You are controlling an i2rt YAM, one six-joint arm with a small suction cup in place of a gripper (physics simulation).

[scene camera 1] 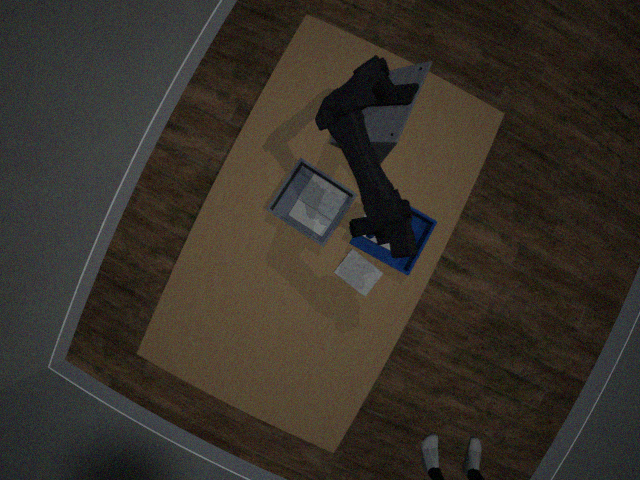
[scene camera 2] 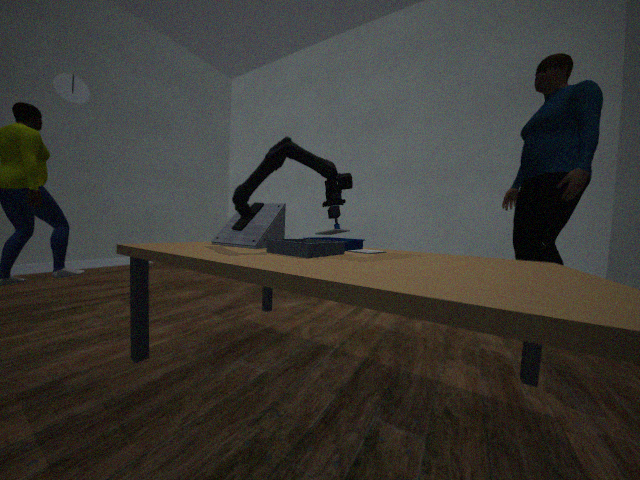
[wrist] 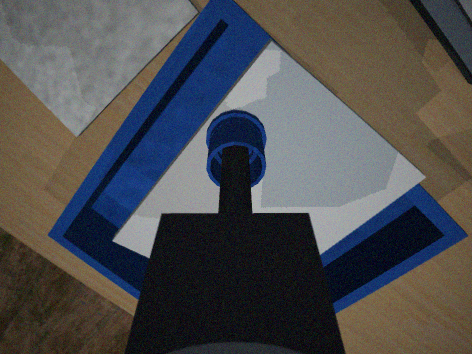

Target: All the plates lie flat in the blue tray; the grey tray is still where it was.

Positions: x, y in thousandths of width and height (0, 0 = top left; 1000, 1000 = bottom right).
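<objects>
Blue tray (scene camera 1: 660, 470), 95 cm from the lens.
</objects>
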